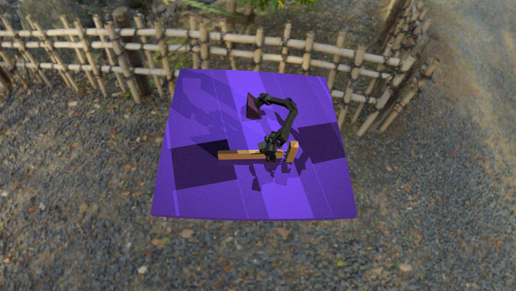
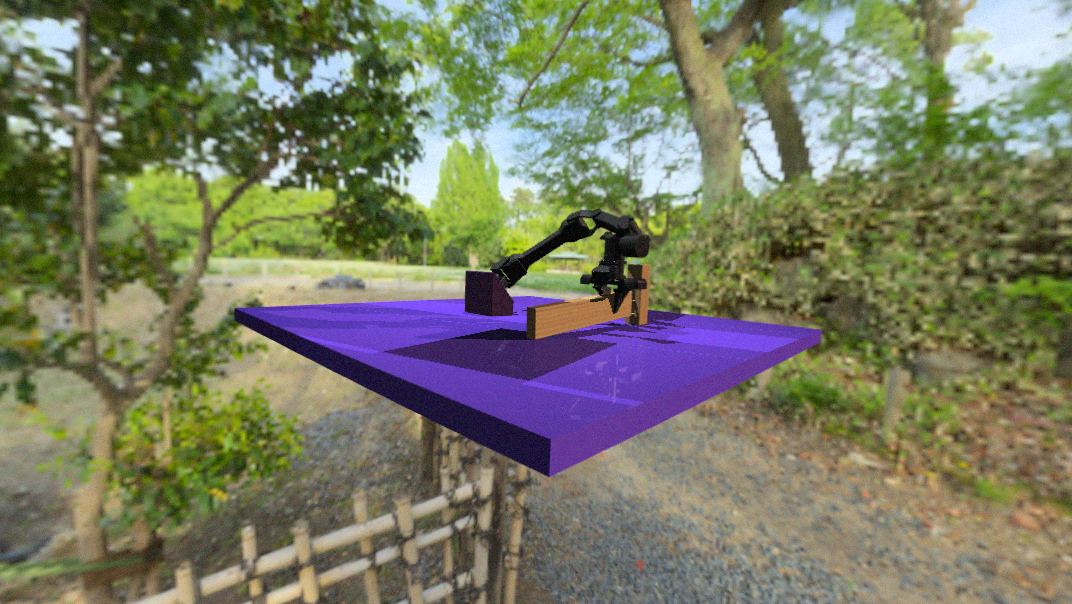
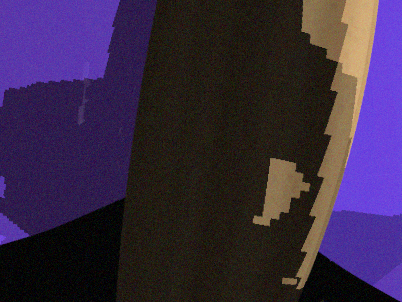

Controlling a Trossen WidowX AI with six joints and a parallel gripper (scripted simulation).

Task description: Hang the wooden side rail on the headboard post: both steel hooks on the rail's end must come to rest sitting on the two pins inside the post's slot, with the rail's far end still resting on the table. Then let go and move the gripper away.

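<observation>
The wooden headboard post lies 2 cm ahead of my gripper tip, 14 cm to the left of it and 4 cm above it.
</observation>
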